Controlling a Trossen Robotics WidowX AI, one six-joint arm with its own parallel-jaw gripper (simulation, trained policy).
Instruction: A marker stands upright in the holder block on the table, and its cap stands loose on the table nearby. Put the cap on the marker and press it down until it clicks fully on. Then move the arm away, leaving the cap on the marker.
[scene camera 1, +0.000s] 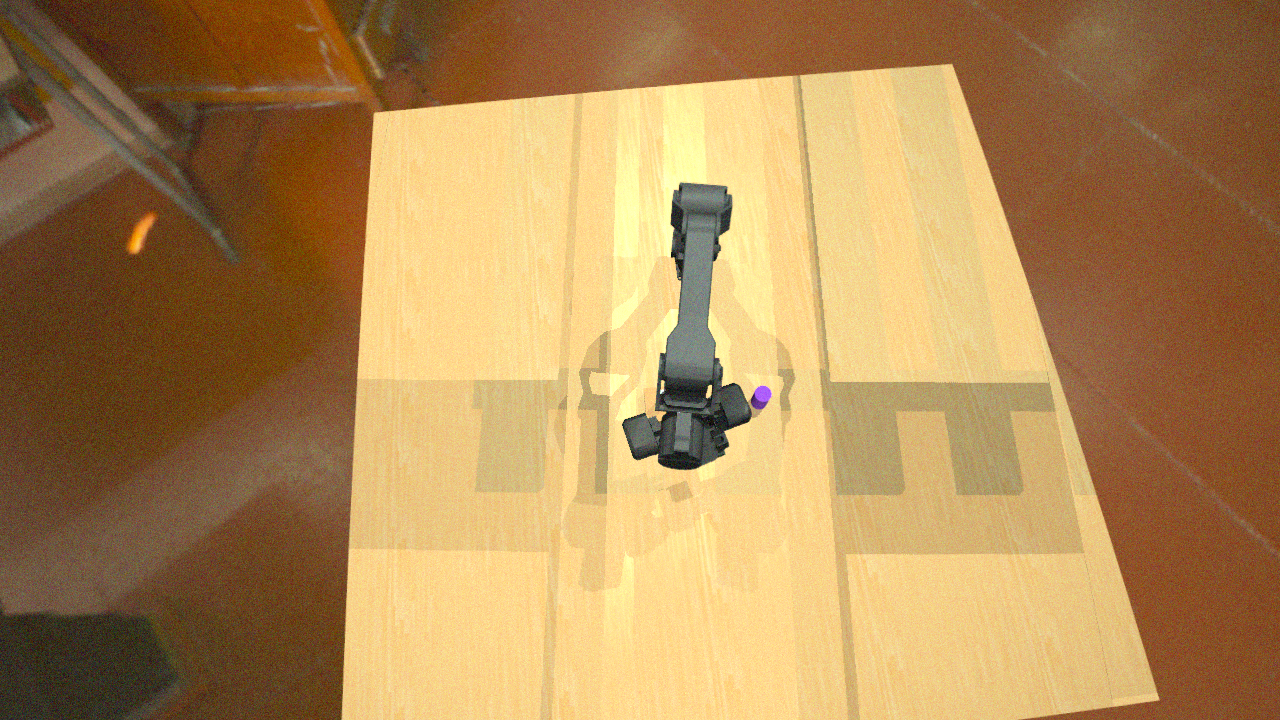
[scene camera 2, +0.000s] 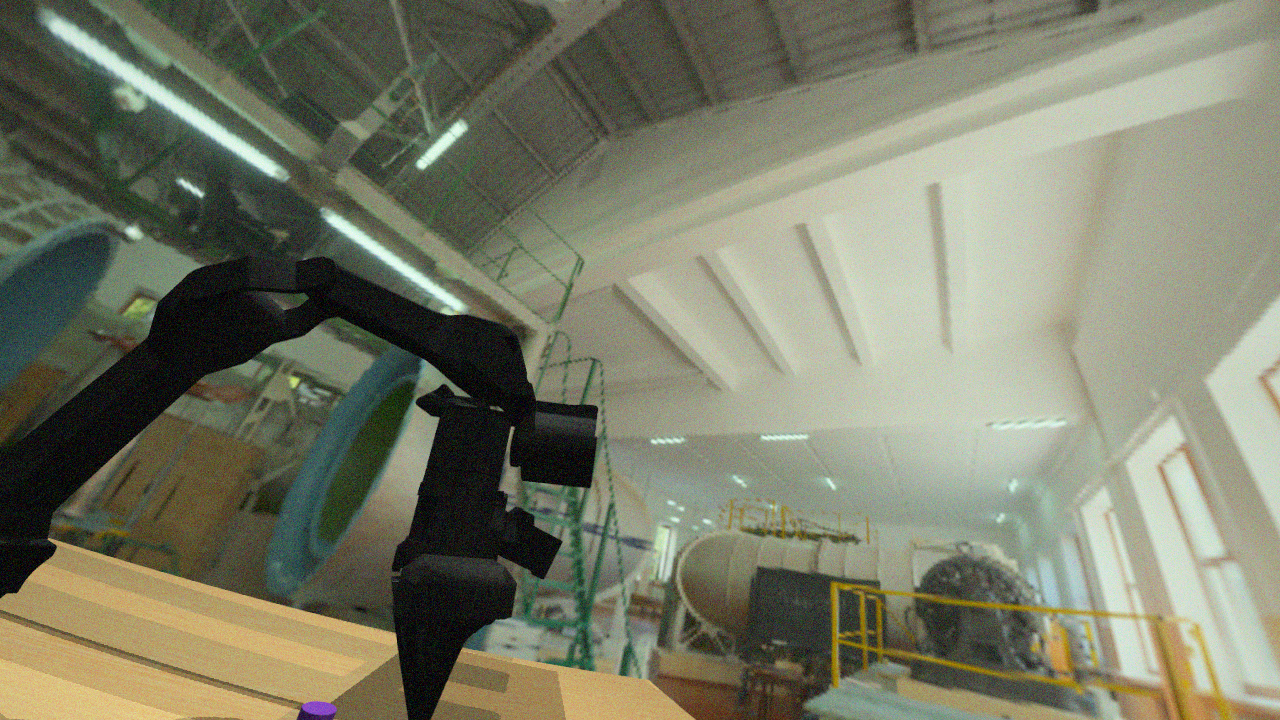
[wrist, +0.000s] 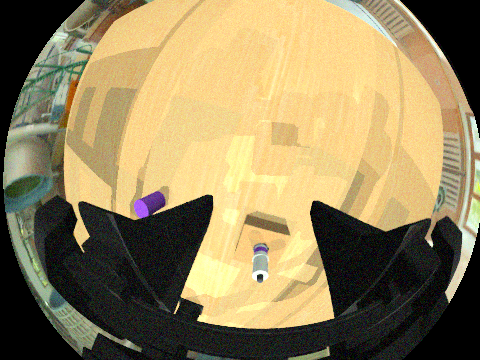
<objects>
The gripper shows in scene camera 1 (687, 440), in scene camera 2 and in the wrist view. One and the same spot on the gripper: (wrist: 363, 264) is (scene camera 2: 448, 627).
</objects>
